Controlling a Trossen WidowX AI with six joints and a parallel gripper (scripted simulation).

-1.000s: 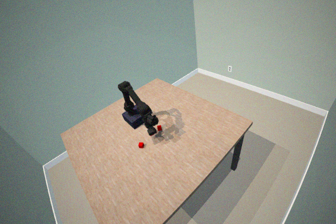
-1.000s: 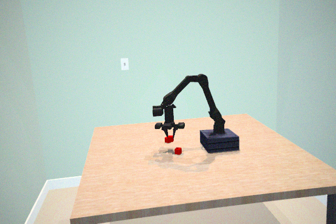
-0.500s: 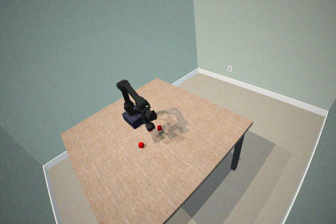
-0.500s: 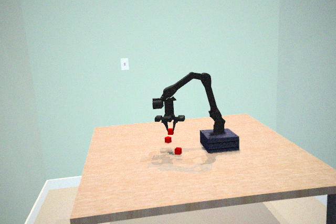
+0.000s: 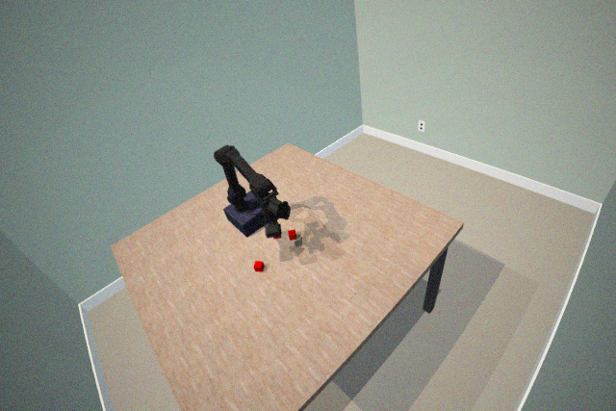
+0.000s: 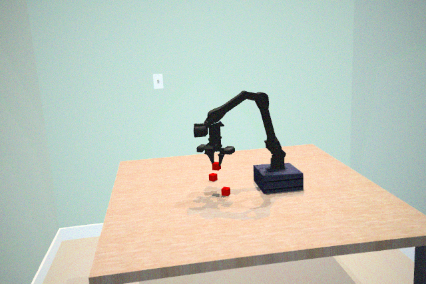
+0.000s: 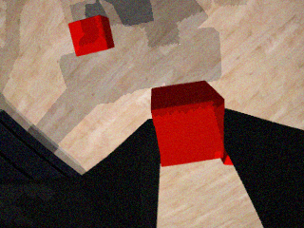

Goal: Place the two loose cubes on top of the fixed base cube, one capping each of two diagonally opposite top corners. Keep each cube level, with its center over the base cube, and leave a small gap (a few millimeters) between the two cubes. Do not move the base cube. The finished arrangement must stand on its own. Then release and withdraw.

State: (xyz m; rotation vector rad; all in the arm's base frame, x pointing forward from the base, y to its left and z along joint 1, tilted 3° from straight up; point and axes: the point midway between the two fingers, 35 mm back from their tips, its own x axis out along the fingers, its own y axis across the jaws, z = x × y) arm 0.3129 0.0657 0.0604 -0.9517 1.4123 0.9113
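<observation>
The red cube is 13 cm to the right of my gripper tip, 11 cm below it and 3 cm ahead of it.
</observation>
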